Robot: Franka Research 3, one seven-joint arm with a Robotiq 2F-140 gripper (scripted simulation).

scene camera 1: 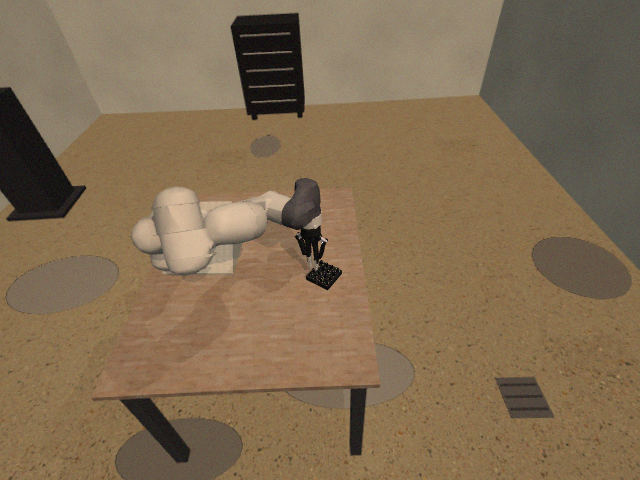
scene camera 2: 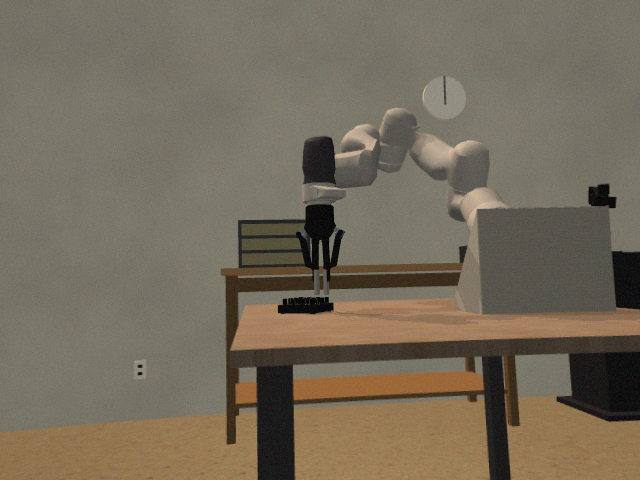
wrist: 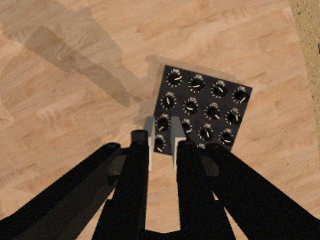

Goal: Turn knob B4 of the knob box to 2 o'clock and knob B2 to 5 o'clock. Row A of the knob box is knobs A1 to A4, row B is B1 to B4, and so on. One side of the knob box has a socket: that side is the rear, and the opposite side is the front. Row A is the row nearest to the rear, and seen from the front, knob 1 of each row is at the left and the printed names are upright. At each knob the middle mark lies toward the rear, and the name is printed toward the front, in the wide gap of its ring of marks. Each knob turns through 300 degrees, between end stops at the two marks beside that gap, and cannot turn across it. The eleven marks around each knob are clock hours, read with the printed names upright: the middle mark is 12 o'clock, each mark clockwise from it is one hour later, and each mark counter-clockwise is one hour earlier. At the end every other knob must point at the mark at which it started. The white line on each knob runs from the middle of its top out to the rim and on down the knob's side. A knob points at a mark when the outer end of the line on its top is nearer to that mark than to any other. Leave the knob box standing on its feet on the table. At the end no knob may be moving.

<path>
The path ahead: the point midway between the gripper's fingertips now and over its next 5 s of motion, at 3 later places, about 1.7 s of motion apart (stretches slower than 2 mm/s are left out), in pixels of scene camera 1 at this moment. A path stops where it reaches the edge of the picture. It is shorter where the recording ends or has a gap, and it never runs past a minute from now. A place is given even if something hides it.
The gripper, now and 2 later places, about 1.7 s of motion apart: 313, 267; 313, 264; 311, 242
</path>
